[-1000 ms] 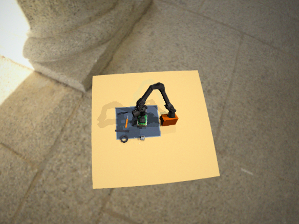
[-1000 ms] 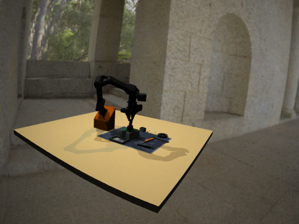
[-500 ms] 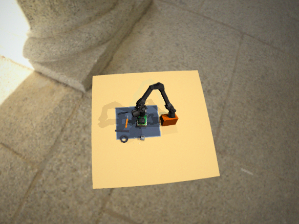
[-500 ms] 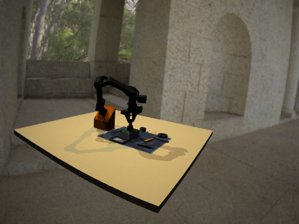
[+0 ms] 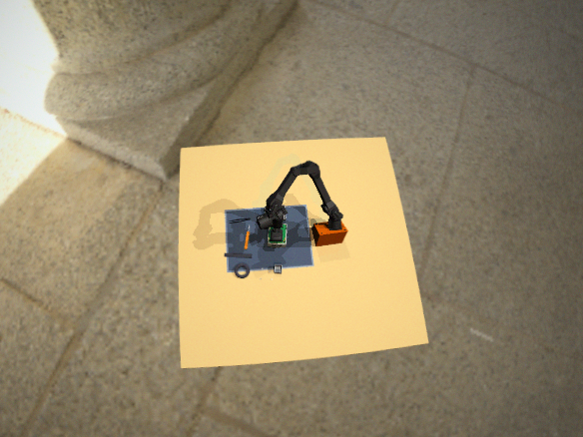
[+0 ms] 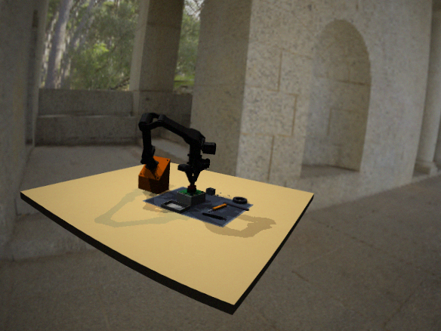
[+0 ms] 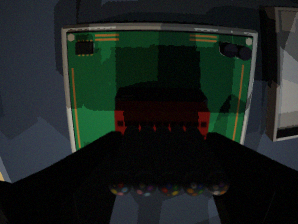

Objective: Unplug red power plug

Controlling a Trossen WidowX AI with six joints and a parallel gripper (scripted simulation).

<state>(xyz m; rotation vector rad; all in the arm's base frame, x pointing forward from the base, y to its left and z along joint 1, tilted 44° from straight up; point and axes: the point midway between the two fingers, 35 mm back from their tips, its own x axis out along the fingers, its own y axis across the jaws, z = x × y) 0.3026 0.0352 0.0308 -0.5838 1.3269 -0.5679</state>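
Right now the red power plug is 2 cm below my gripper tip. Also, from my gripper tip: blue mat (5 cm ahead, 10 cm below); black bar (21 cm ahead, 11 cm to the left, 10 cm below).
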